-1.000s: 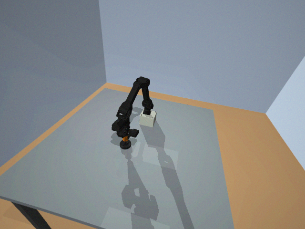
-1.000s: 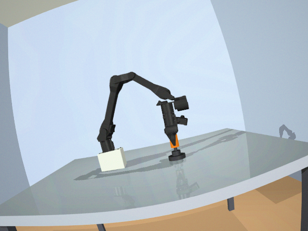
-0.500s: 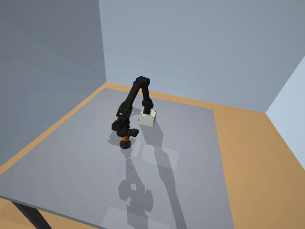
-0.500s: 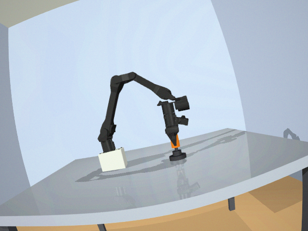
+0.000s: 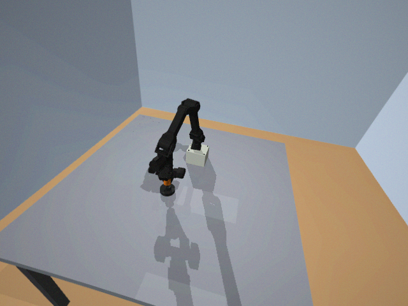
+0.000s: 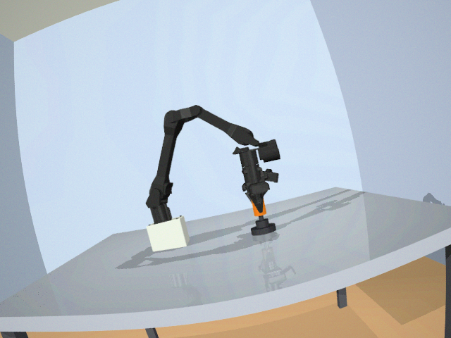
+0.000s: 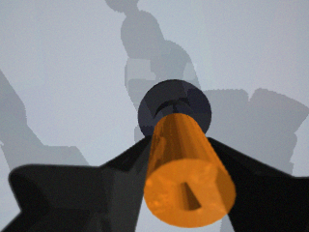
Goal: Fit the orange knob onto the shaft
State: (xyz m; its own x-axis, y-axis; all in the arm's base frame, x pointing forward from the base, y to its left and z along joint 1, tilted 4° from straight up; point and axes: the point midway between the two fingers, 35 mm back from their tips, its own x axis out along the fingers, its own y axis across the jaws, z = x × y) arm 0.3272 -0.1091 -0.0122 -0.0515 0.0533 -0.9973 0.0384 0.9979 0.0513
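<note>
My gripper tip is now 20 mm below the orange knob. From my gripper tip the other things lie so: dark round pedestal 40 mm below.
</note>
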